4 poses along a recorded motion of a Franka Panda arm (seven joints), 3.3 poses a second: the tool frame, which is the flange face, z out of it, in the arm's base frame.
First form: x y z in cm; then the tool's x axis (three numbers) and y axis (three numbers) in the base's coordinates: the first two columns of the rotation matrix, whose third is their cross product.
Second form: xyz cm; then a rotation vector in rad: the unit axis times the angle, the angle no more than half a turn. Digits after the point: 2 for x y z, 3 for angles.
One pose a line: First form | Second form
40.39 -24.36 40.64 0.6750 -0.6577 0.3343 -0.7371 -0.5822 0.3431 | 40.39 -24.36 40.64 2.433 -1.083 0.235
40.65 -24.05 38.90 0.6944 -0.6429 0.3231 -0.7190 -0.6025 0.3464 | 40.65 -24.05 38.90 2.452 -1.051 0.228
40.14 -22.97 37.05 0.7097 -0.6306 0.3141 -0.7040 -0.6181 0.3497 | 40.14 -22.97 37.05 2.467 -1.025 0.221
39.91 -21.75 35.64 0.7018 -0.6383 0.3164 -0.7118 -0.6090 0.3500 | 39.91 -21.75 35.64 2.458 -1.040 0.220
